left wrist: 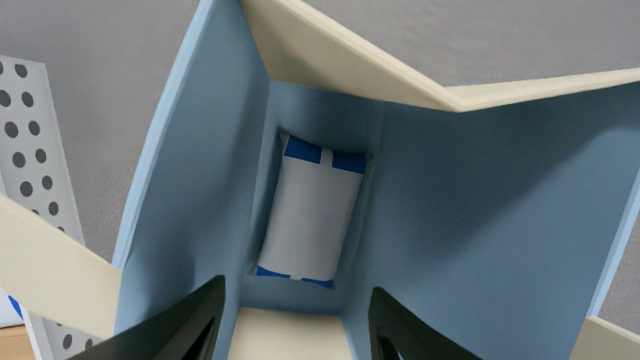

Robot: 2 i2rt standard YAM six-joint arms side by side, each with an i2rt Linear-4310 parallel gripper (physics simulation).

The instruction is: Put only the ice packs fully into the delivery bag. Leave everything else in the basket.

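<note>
The delivery bag (200, 150) stands open below the left wrist view, blue inside with cream end walls or flaps. A white ice pack with blue end bands (312, 215) lies flat on the bag's floor, fully inside its walls. My left gripper (299, 294) is open, its two dark fingertips wide apart above the bag's near part, with no object between them. A white perforated basket (67, 200) shows in part at the left edge. A small piece of a white and blue thing (9, 309) shows at the lower left, partly hidden by a flap. My right gripper is not in view.
A cream flap (55, 270) sticks out at the left, over part of the basket. Another cream flap (607, 340) shows at the lower right. Grey surface (120, 75) lies around the bag. A light wooden piece (15, 342) shows at the lower left corner.
</note>
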